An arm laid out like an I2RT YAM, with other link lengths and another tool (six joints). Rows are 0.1 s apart.
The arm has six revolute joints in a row. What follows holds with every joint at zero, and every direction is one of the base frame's.
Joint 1 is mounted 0.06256 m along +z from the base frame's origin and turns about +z.
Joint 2 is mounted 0.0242 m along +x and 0.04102 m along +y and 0.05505 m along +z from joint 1 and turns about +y.
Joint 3 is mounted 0.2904 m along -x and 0.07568 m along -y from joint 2 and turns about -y.
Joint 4 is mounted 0.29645 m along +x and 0.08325 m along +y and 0.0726 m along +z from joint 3 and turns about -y.
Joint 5 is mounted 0.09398 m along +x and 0.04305 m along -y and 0.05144 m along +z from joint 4 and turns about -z.
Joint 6 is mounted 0.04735 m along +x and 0.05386 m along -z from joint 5 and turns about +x.
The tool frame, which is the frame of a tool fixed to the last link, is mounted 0.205 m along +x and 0.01 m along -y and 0.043 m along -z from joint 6; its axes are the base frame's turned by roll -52.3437, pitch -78.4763 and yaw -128.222 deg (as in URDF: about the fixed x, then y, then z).
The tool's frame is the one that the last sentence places.
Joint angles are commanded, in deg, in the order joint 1, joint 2, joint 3, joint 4, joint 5, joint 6. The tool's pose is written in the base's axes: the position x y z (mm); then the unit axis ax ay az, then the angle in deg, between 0 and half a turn. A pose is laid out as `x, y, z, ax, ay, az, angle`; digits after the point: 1 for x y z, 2 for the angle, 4 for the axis.
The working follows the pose.
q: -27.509, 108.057, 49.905, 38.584, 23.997, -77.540
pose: 486.9, -408.5, 75.7, 0.9065, 0.2341, 0.3515, 117.16
Where each joint sits with the arm in this pose, in the base's axes (m; each line is computed from the numbers above, not from the rounded line before):
joint 1: 0.0000 0.0000 0.0626
joint 2: 0.0404 0.0252 0.1176
joint 3: 0.0853 -0.0835 0.3937
joint 4: 0.3172 -0.1104 0.1802
joint 5: 0.3911 -0.1974 0.1972
joint 6: 0.4024 -0.2250 0.1320
the tool: 0.4869 -0.4085 0.0757

